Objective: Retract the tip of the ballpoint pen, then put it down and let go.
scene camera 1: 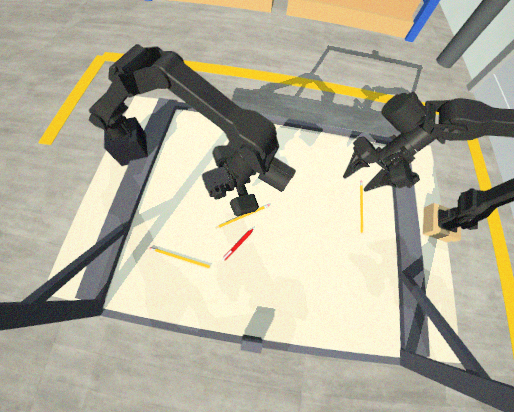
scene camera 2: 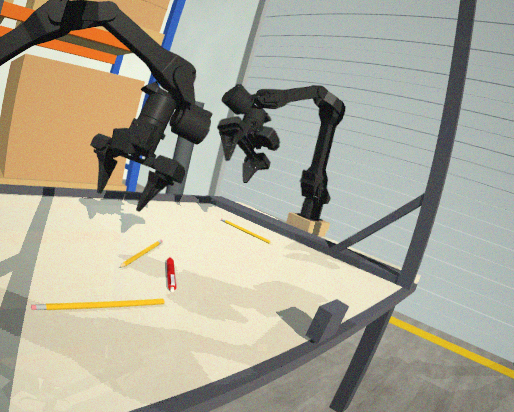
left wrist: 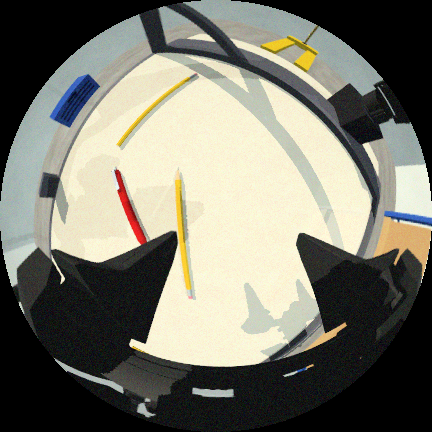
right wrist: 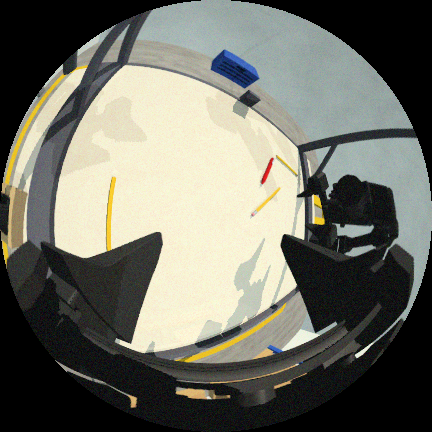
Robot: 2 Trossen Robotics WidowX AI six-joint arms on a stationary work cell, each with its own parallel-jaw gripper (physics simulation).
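Pixels of known places: left gripper, fingertip midpoint: point(scene camera 1: 227, 192) point(scene camera 2: 117, 201) point(left wrist: 240, 238) point(right wrist: 301, 210); right gripper, fingertip midpoint: point(scene camera 1: 354, 184) point(scene camera 2: 236, 171) point(right wrist: 224, 240); left arm's base, origin of the base link: point(scene camera 1: 120, 131); right arm's base, origin of the base link: point(scene camera 1: 447, 220) point(scene camera 2: 309, 217).
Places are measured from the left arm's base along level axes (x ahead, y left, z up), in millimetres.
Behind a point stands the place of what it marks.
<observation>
The red ballpoint pen point(scene camera 1: 239, 243) {x 283, y -413, z -94 mm} point(scene camera 2: 171, 274) {x 251, y -429, z -90 mm} point(left wrist: 129, 210) {x 281, y -407, z -95 mm} point(right wrist: 267, 171) {x 292, y -407, z -95 mm} lies flat on the table, its white-clipped end toward the bottom left in scene camera 1. Whether its tip is out is too small to tell. My left gripper point(scene camera 2: 120, 200) {x 281, y -278, z -18 mm} point(left wrist: 240, 238) {x 281, y -278, z -18 mm} is open and empty, above the table beyond the pen in scene camera 2; one finger overlaps part of the pen in the left wrist view. My right gripper point(scene camera 1: 355, 183) {x 608, y -368, z 53 mm} point(scene camera 2: 237, 170) {x 608, y -368, z 53 mm} point(right wrist: 224, 240) {x 608, y -368, z 53 mm} is open and empty, raised over the table's upper right part in scene camera 1, well away from the pen.
A yellow pencil point(scene camera 1: 230, 221) {x 272, y -338, z -100 mm} point(scene camera 2: 141, 253) {x 303, y -334, z -101 mm} lies close to the pen. A second pencil point(scene camera 1: 181, 257) {x 110, y -410, z -99 mm} point(scene camera 2: 100, 304) {x 100, y -409, z -101 mm} lies left of it in scene camera 1. A third pencil point(scene camera 1: 361, 207) {x 703, y -399, z -100 mm} point(scene camera 2: 246, 231) {x 701, y -401, z -102 mm} lies near the right gripper. Dark frame bars edge the table.
</observation>
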